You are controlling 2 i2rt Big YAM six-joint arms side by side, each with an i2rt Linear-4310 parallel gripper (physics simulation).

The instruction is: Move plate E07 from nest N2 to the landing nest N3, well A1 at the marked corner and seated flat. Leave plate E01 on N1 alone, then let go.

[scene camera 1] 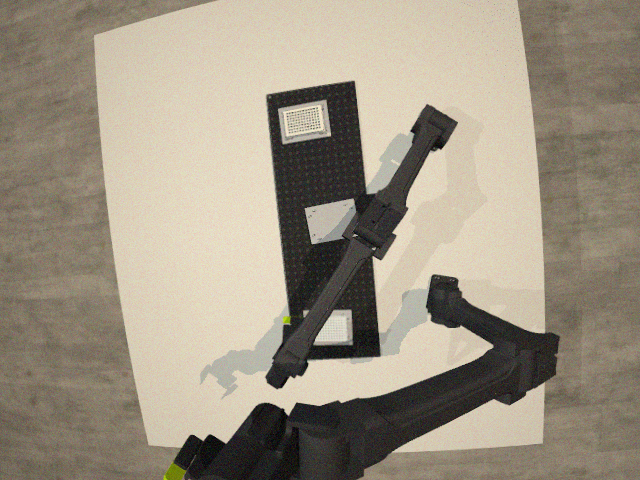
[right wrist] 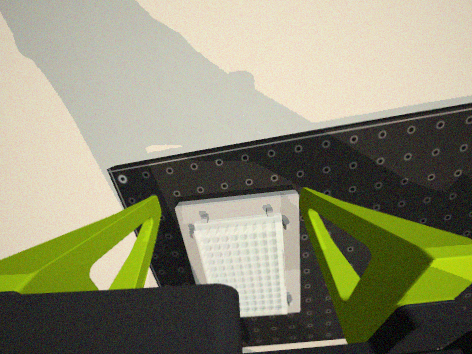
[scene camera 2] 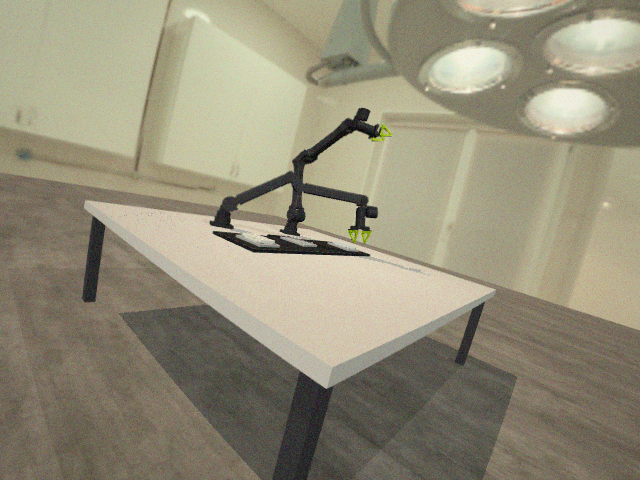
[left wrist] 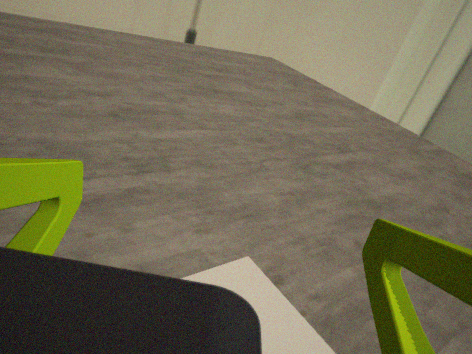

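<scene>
A white well plate point(scene camera 1: 336, 329) point(scene camera 2: 343, 246) point(right wrist: 245, 260) lies in the nest point(right wrist: 292, 240) at the bottom of the board in scene camera 1. It looks flat; its lower part is hidden in the right wrist view. A cream plate point(scene camera 1: 303, 121) lies in the top nest point(scene camera 1: 310, 138). The middle nest point(scene camera 1: 325, 222) holds no plate. No plate or nest labels are readable. My right gripper point(scene camera 2: 359, 240) point(right wrist: 230, 199) is open above the white plate, with nothing between its fingers. My left gripper point(scene camera 2: 385, 133) point(left wrist: 229, 208) is open and empty, high and away from the board.
The black perforated board point(scene camera 1: 317, 170) point(right wrist: 405, 150) lies on the pale table point(scene camera 1: 180, 180) point(scene camera 2: 330, 310). In scene camera 1 my right arm point(scene camera 1: 336, 284) crosses above the board and partly covers the middle and bottom nests. My left arm point(scene camera 1: 434, 392) spans the picture's lower part.
</scene>
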